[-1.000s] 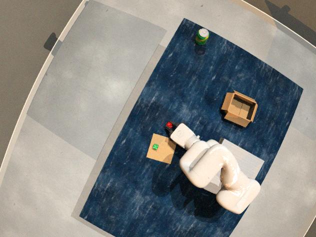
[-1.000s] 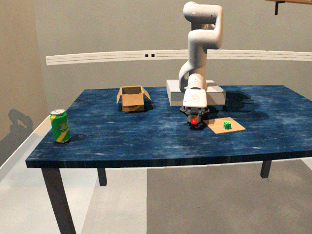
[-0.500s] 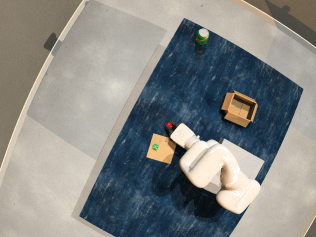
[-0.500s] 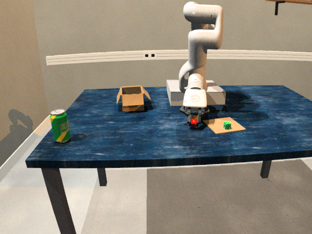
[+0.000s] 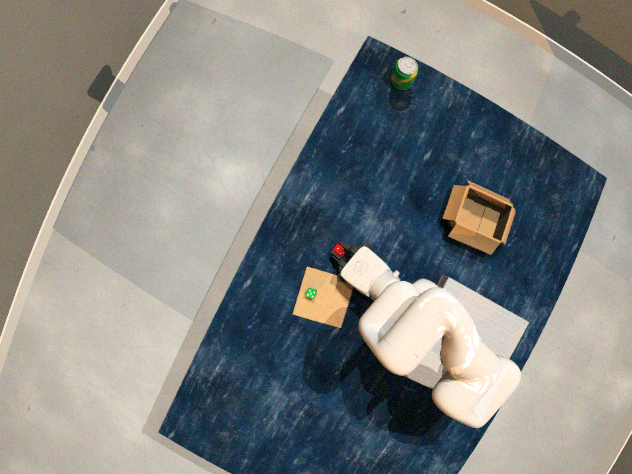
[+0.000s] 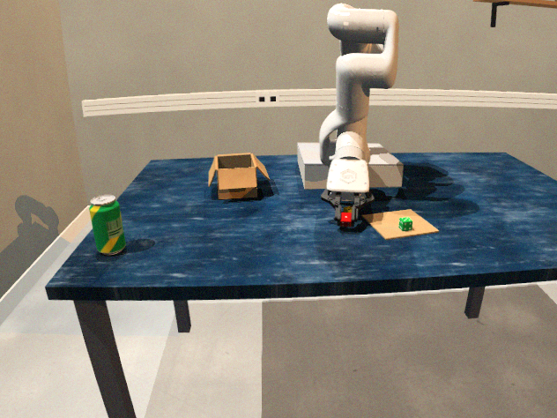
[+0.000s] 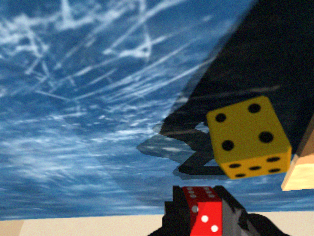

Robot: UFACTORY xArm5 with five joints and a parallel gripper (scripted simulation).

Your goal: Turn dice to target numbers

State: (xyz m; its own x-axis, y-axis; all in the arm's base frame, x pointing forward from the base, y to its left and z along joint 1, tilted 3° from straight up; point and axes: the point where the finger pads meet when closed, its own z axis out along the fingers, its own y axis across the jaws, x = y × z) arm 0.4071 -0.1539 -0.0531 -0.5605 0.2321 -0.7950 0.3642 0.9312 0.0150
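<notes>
Now: hand 60 mm past the yellow die, 30 mm to the right of it and 20 mm above it. From my hand the other things lie so: red die (10 mm ahead, 10 mm below); then mat (10 mm ahead, 140 mm to the left, 30 mm below); then green die (40 mm ahead, 130 mm to the left, 20 mm below).
</notes>
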